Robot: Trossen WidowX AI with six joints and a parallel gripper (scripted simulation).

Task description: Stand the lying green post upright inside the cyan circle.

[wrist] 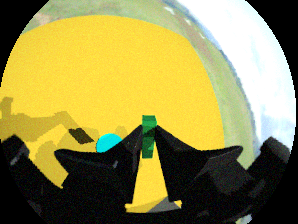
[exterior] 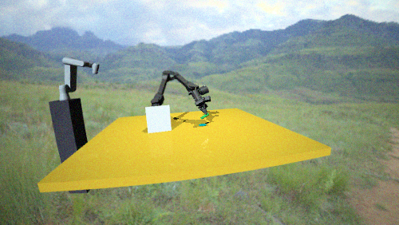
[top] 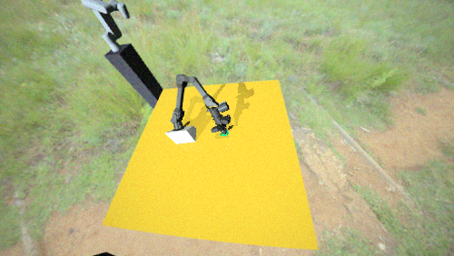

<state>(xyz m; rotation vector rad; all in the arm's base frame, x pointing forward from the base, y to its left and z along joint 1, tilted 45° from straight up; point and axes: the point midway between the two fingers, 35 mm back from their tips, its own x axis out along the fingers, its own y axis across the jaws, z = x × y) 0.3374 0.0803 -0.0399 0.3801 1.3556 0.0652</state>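
Now: the cyan circle 30 mm behind my gripper tip, 60 mm to the left of it and 90 mm below it. From my gripper tip the other things lie so: green post (20 mm behind, 10 mm below).
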